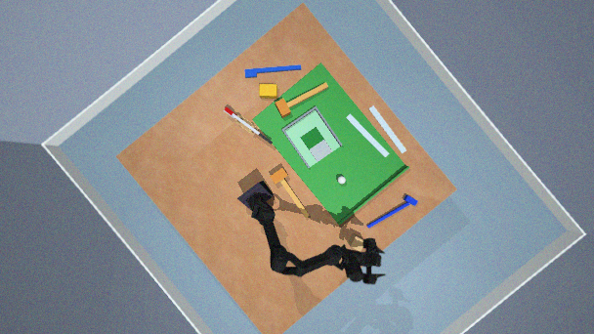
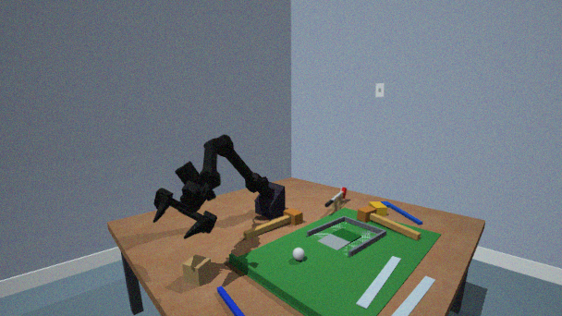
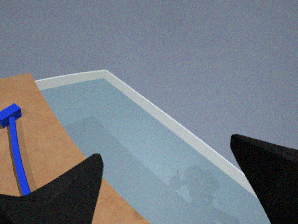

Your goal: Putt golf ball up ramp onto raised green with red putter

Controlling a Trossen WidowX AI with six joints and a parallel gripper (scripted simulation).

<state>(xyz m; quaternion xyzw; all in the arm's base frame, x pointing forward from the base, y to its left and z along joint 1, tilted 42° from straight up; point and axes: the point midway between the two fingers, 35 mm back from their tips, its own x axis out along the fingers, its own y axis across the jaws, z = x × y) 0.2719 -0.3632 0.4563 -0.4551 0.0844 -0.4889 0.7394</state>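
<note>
Now: gripper tip 8 cm past the red putter, 91 cm to the right of it and 15 cm above it. The rest, counted from my gripper tip: white golf ball 11 cm ahead, 39 cm to the left, 18 cm below; then blue mallet 21 cm ahead, 8 cm to the left, 19 cm below; then tan cube 4 cm behind, 8 cm to the left, 17 cm below.
</note>
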